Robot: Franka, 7 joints.
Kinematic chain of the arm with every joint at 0, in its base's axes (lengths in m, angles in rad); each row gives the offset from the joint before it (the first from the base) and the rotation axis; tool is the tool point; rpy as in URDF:
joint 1: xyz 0 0 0.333 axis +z
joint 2: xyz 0 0 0 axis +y
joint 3: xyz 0 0 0.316 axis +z
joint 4: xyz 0.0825 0 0 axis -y
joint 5: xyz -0.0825 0 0.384 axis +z
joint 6: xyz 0 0 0 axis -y
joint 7: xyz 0.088 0 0 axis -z
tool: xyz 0 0 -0.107 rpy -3.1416 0 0
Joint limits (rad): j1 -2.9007..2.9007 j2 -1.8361..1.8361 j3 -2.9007..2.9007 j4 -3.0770..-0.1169 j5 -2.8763..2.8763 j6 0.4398..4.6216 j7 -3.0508..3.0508
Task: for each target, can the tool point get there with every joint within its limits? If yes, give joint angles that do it. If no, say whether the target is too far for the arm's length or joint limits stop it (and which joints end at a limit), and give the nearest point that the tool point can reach.
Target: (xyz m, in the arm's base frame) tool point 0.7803 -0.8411 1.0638
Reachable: no: too far | nearest point 0.4921 -0.5305 0.7939 | short by 0.502 m
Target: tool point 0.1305 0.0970 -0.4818
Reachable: no: joint limits stop it (at a limit: joint 2) | nearest point 0.1498 0.1113 -0.3519 | short by 0.132 m
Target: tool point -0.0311 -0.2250 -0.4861
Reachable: no: joint limits stop it (at a limit: joint 2) | nearest point -0.0326 -0.2358 -0.3588 | short by 0.128 m
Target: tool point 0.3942 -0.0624 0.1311
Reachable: yes | joints -1.9385 -0.9195 2.0232 -2.4599 0.4843 2.1495 2.1556
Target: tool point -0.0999 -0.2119 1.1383
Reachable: yes | joints -0.1910 -0.0009 -2.0613 -0.6037 -0.6385 3.2074 1.0149
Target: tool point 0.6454 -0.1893 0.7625
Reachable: yes | joints 2.1804 -1.3938 -0.9379 -1.2535 -0.4247 2.7657 -1.4857
